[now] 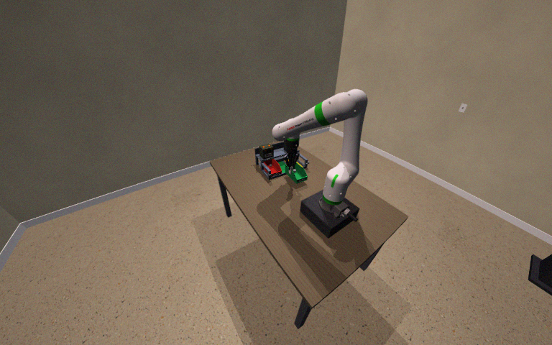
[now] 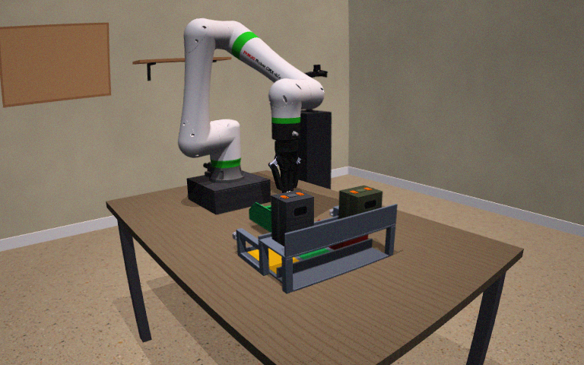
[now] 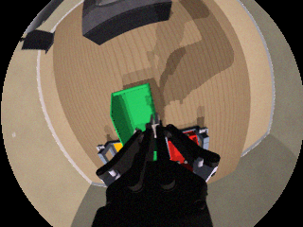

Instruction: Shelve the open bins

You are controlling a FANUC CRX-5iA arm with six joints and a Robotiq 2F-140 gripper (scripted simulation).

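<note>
Now: the green bin 1 cm behind my hand, 5 cm to the right of it and 4 cm below it. Also, from my hand: olive box 29 cm ahead, 5 cm to the left, 4 cm above; then black box 27 cm ahead, 18 cm to the right, 5 cm above; then red bin 19 cm ahead, 6 cm to the left, 7 cm below.
</note>
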